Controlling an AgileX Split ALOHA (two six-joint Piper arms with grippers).
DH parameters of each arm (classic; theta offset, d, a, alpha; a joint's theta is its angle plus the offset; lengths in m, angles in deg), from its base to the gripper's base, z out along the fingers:
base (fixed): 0 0 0 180
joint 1: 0 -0.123 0 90
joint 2: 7.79 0 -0.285 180
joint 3: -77.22 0 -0.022 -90
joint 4: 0 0.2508 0 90
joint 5: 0 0 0.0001 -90
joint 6: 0 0.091 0 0
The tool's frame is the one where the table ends.
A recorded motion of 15 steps. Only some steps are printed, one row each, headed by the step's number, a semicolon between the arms.
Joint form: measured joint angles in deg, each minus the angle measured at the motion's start. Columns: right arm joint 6, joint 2, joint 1, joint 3, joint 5, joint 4; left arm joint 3, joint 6, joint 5, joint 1, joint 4, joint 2.
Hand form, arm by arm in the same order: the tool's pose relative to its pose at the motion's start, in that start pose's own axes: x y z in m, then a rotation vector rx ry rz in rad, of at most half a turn. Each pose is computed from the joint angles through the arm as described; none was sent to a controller.
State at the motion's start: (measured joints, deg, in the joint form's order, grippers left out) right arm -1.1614 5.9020 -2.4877 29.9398 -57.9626 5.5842; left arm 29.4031 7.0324 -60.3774 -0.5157 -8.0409 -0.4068
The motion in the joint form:
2: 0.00 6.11 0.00 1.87 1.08 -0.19; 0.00 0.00 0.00 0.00 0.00 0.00
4: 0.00 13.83 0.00 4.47 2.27 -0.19; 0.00 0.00 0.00 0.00 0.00 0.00
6: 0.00 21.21 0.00 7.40 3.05 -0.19; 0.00 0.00 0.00 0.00 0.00 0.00
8: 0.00 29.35 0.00 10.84 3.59 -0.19; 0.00 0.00 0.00 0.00 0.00 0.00
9: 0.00 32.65 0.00 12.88 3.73 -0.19; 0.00 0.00 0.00 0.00 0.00 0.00
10: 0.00 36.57 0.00 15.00 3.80 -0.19; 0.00 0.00 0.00 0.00 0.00 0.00
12: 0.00 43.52 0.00 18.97 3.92 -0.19; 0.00 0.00 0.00 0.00 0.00 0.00
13: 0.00 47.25 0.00 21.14 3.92 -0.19; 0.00 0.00 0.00 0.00 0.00 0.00
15: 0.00 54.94 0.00 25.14 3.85 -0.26; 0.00 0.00 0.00 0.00 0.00 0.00
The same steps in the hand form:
2: -0.0156 -0.0007 0.0097 0.0055 0.0549 0.0042; 0.0000 0.0000 0.0000 0.0000 0.0000 0.0000
4: -0.0351 -0.0013 0.0243 0.0088 0.1232 0.0113; 0.0000 0.0000 0.0000 0.0000 0.0000 0.0000
6: -0.0538 -0.0021 0.0401 0.0117 0.1870 0.0174; 0.0000 0.0000 0.0000 0.0000 0.0000 0.0000
8: -0.0731 -0.0033 0.0608 0.0147 0.2593 0.0238; 0.0000 0.0000 0.0000 0.0000 0.0000 0.0000
9: -0.0832 -0.0036 0.0686 0.0155 0.2787 0.0255; 0.0000 0.0000 0.0000 0.0000 0.0000 0.0000
10: -0.0931 -0.0042 0.0796 0.0165 0.3088 0.0280; 0.0000 0.0000 0.0000 0.0000 0.0000 0.0000
12: -0.1102 -0.0055 0.1009 0.0183 0.3586 0.0321; 0.0000 0.0000 0.0000 0.0000 0.0000 0.0000
13: -0.1185 -0.0062 0.1135 0.0192 0.3857 0.0342; 0.0000 0.0000 0.0000 0.0000 0.0000 0.0000
15: -0.1308 -0.0084 0.1427 0.0221 0.4511 0.0384; 0.0000 0.0000 0.0000 0.0000 0.0000 0.0000

